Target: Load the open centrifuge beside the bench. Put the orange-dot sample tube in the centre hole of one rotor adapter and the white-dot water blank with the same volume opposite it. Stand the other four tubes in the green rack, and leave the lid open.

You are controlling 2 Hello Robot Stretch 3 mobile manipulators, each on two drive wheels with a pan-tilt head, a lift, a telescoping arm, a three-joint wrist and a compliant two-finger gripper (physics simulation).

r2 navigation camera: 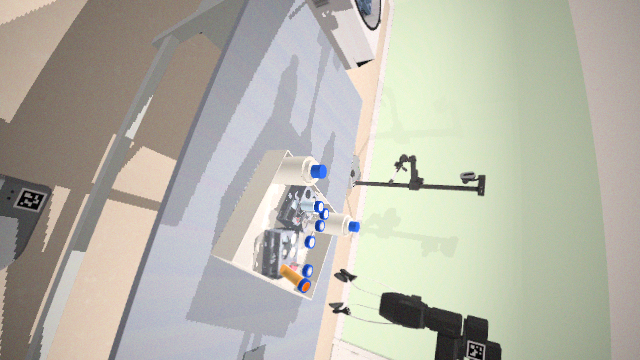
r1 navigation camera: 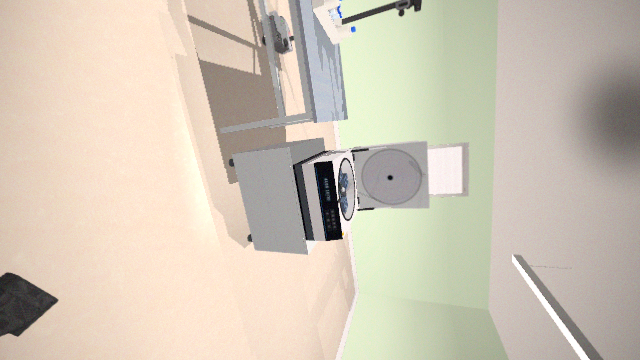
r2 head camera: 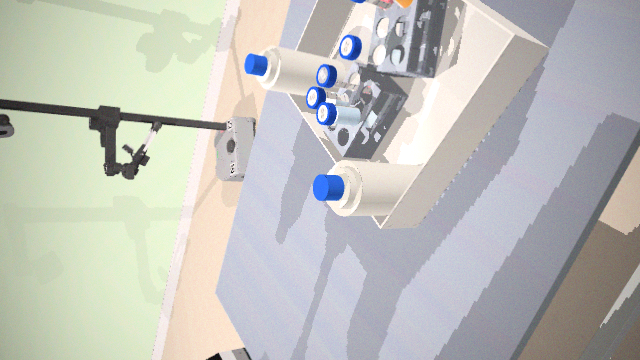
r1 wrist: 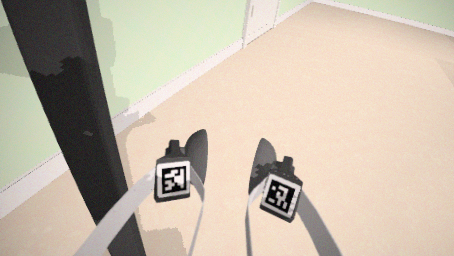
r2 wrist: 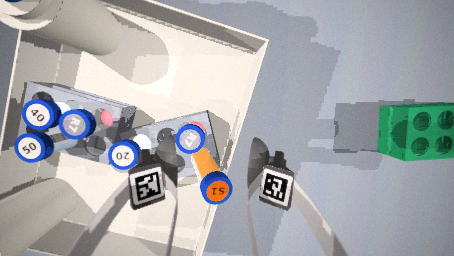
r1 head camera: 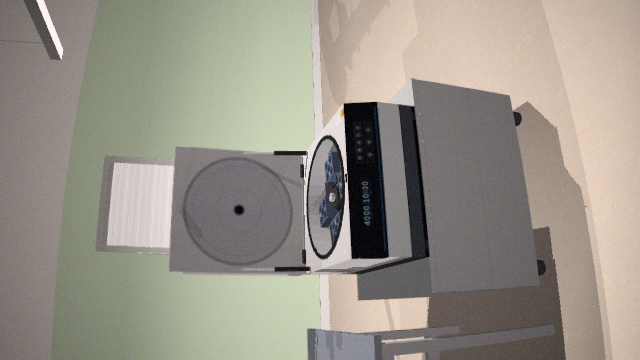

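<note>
The orange-dot tube S1 (r2 navigation camera: 304, 285) (r2 wrist: 216, 189) leans in a clear rack in the tray (r2 navigation camera: 250, 215) (r2 wrist: 260, 55). White-capped tubes 40 (r2 wrist: 38, 114), 50 (r2 wrist: 33, 147) and 20 (r2 wrist: 124, 155), and two grey-capped R7 tubes (r2 wrist: 77, 124) (r2 wrist: 190, 138), are also in the tray. The r2 gripper (r2 navigation camera: 340, 291) (r2 wrist: 212, 150) is open above S1, pointing down. The green rack (r2 wrist: 411, 152) stands right of the tray in the r2 wrist view. The centrifuge (r1 head camera: 395, 150) (r1 navigation camera: 310, 200) shows its blue rotor adapters; its lid (r1 head camera: 239, 240) (r1 navigation camera: 390, 192) stands open. The r1 gripper (r1 wrist: 231, 145) is open, empty, over floor.
Two white bottles with blue caps (r2 head camera: 328, 187) (r2 head camera: 256, 64) rise at the tray's edges. The bench (r1 navigation camera: 327, 95) (r2 head camera: 280, 290) is beside the centrifuge cabinet (r1 head camera: 475, 190). The other robot's base (r2 head camera: 237, 150) and mast show beyond the bench. A dark mast (r1 wrist: 75, 115) crosses the r1 wrist view.
</note>
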